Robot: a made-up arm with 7 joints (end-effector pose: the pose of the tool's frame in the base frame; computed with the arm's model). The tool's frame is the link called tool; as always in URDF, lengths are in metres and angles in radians.
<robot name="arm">
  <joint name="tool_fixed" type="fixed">
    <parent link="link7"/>
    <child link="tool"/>
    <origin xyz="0.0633 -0.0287 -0.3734" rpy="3.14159 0 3.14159"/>
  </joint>
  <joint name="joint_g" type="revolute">
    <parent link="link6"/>
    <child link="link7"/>
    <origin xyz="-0.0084 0.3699 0.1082" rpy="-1.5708 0 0"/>
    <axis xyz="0 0 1"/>
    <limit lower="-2.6" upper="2.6" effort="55" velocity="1.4"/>
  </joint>
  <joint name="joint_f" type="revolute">
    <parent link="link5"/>
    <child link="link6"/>
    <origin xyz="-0.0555 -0.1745 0.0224" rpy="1.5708 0 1.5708"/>
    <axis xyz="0 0 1"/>
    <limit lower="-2.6" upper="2.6" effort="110" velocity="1.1"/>
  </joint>
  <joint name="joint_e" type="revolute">
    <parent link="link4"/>
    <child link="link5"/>
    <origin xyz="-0.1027 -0.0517 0.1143" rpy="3.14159 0 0"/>
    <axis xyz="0 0 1"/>
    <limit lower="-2.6" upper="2.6" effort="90" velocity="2.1"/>
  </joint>
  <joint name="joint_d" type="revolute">
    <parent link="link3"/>
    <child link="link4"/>
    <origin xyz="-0.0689 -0.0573 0.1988" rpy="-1.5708 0 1.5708"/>
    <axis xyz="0 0 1"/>
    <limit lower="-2.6" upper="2.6" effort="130" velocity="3"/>
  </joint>
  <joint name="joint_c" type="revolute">
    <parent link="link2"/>
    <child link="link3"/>
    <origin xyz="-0.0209 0.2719 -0.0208" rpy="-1.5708 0 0"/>
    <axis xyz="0 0 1"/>
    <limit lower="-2.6" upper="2.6" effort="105" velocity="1.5"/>
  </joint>
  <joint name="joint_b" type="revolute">
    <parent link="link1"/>
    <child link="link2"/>
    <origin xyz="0.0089 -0.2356 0.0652" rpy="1.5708 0 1.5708"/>
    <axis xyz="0 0 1"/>
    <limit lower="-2.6" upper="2.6" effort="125" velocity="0.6"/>
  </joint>
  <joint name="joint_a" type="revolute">
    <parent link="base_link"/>
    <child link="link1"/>
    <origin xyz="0 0 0.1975" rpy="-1.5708 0 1.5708"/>
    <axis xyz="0 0 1"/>
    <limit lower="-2.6" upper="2.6" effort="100" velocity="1.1"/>
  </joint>
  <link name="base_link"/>
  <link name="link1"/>
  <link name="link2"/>
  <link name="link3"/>
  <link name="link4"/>
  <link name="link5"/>
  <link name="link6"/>
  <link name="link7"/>
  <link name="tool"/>
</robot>
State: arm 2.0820 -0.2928 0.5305 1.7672 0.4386 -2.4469 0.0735
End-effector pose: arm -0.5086 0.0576 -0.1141 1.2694 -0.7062 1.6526
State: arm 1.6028 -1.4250 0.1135 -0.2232 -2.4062 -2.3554 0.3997
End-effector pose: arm -0.3257 -0.3249 -0.1811 2.1089 0.5374 0.8065
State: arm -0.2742 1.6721 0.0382 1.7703 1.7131 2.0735 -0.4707
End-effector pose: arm 0.1246 -0.2708 0.7293 0.2359 -0.4720 0.4244
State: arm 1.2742 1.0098 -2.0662 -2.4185 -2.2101 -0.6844 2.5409
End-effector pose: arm -0.2018 0.2843 0.4102 0.2230 -1.5723 2.2664
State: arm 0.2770 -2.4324 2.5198 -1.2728 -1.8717 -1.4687 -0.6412
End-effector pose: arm 0.2093 0.0587 0.4729 0.4143 -0.1587 -1.5906
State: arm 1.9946 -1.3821 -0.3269 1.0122 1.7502 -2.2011 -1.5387
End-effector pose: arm -0.2707 -0.1875 0.4699 -0.1853 1.4907 0.7389
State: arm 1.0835 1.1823 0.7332 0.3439 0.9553 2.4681 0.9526
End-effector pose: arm -0.1070 0.5993 0.4333 -0.6424 -1.1402 0.8409
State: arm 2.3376 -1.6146 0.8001 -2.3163 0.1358 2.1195 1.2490
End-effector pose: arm -0.2195 -0.2107 0.3836 -1.7038 1.2298 -0.4210
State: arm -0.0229 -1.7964 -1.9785 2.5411 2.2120 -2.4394 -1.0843
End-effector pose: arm 0.1415 -0.1084 0.1884 -1.1831 0.8266 2.4627
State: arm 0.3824 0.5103 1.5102 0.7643 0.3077 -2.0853 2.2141
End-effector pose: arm -0.5210 0.2454 0.4389 2.0543 0.5771 0.3805
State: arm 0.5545 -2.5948 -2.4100 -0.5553 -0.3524 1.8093 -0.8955
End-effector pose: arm 0.2449 -0.0351 0.3829 -2.0527 1.7904 -1.2345
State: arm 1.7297 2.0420 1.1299 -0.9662 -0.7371 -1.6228 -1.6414
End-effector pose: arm 0.1154 0.4255 0.0290 0.7210 1.6014 -2.3538
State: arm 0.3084 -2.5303 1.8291 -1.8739 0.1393 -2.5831 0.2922
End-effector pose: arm 0.3116 0.1533 0.0263 1.6180 -1.3002 0.5579
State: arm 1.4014 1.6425 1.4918 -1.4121 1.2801 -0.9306 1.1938
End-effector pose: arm -0.0539 0.7738 0.1385 1.1508 2.3460 1.6199
